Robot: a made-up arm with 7 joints. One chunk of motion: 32 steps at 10 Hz.
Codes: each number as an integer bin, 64 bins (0 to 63) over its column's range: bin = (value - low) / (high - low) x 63, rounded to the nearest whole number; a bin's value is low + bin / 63 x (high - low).
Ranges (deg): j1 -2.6..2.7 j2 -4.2..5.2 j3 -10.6..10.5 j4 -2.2..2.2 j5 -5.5..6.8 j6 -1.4..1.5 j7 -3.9..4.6
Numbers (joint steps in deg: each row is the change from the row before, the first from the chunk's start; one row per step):
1: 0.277 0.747 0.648 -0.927 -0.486 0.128 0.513
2: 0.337 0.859 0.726 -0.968 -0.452 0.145 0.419
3: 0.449 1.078 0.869 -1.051 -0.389 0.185 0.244
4: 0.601 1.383 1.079 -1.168 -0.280 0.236 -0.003
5: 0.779 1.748 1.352 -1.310 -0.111 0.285 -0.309
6: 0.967 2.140 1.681 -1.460 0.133 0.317 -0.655
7: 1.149 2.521 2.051 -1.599 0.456 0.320 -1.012
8: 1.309 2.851 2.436 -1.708 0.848 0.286 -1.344
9: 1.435 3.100 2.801 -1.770 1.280 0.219 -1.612
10: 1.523 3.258 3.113 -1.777 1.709 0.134 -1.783
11: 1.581 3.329 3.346 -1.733 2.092 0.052 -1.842
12: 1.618 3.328 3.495 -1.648 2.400 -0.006 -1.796
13: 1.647 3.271 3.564 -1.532 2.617 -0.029 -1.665
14: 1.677 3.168 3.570 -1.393 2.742 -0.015 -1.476
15: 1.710 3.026 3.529 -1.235 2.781 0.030 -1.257
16: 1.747 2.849 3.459 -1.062 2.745 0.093 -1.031
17: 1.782 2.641 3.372 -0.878 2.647 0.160 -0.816
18: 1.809 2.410 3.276 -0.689 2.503 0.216 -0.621
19: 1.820 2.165 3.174 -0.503 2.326 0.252 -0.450
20: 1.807 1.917 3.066 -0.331 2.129 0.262 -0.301
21: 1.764 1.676 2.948 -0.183 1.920 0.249 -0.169
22: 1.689 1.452 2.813 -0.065 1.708 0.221 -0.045
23: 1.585 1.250 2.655 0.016 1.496 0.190 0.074
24: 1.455 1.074 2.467 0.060 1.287 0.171 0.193
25: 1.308 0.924 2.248 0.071 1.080 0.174 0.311
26: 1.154 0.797 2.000 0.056 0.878 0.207 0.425
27: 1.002 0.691 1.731 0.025 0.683 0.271 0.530
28: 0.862 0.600 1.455 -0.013 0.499 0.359 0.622
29: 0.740 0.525 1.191 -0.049 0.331 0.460 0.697
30: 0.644 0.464 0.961 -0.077 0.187 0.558 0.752
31: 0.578 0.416 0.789 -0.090 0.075 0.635 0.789
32: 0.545 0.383 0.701 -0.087 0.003 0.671 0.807
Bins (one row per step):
1: 34 33 34 18 26 33 33
2: 35 34 34 18 26 34 32
3: 36 35 34 16 26 34 31
4: 38 37 35 15 27 36 29
5: 40 40 36 13 28 37 27
6: 42 42 37 11 29 37 24
7: 45 45 38 9 31 37 21
8: 46 47 39 7 33 37 19
9: 48 49 40 6 35 35 17
10: 49 50 41 6 37 33 16
11: 50 50 42 7 39 32 15
12: 50 50 42 8 40 30 16
13: 50 50 42 10 42 30 17
14: 51 49 42 12 42 30 18
15: 51 48 42 14 42 31 20
16: 52 47 42 16 42 32 21
17: 52 46 42 19 42 34 23
18: 52 44 41 22 41 35 24
19: 53 43 41 24 40 36 26
20: 52 41 41 27 39 36 27
21: 52 39 40 29 38 36 28
22: 51 38 40 31 37 35 29
23: 50 37 40 32 36 35 29
24: 48 35 39 32 35 34 30
25: 46 34 38 33 34 34 31
26: 45 33 38 32 33 35 32
27: 43 33 37 32 32 36 33
28: 41 32 36 31 31 38 34
29: 40 32 35 31 30 40 34
30: 39 31 35 30 29 43 34
31: 38 31 34 30 29 44 35
32: 37 31 34 30 28 45 35

